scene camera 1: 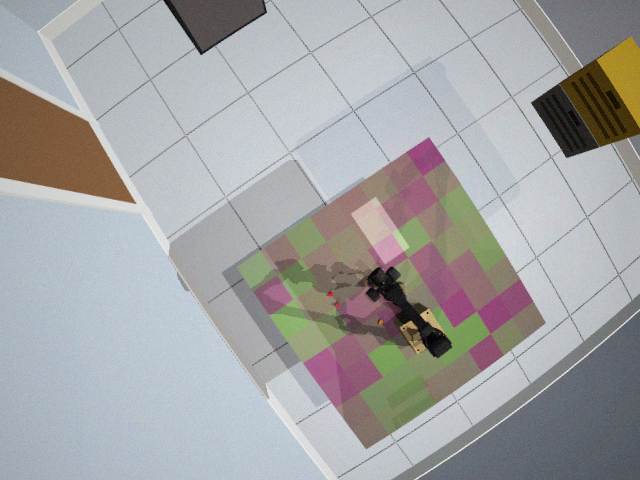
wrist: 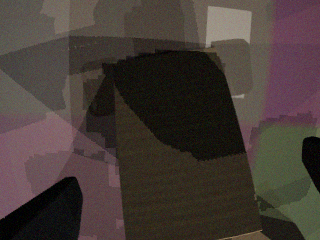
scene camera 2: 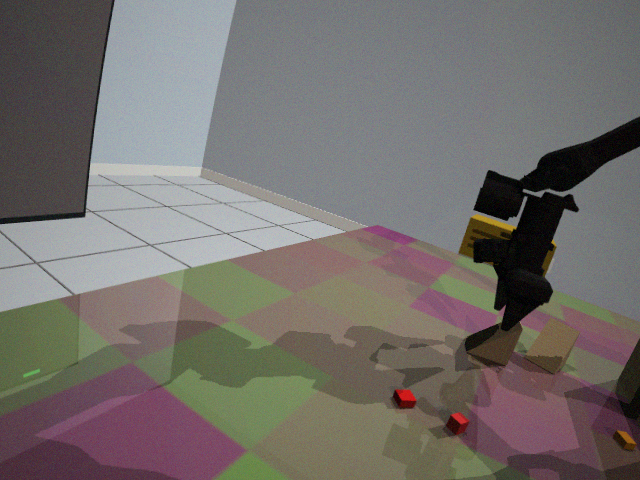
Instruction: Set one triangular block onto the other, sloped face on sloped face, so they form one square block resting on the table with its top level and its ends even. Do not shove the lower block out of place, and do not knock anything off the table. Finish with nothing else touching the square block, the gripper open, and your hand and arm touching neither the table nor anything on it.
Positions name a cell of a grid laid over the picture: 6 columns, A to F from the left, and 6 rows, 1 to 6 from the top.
Scene:
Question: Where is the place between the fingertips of the gripper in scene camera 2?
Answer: E4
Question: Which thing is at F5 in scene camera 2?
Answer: A triangular wooden block.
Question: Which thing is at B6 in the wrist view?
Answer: The gripper.

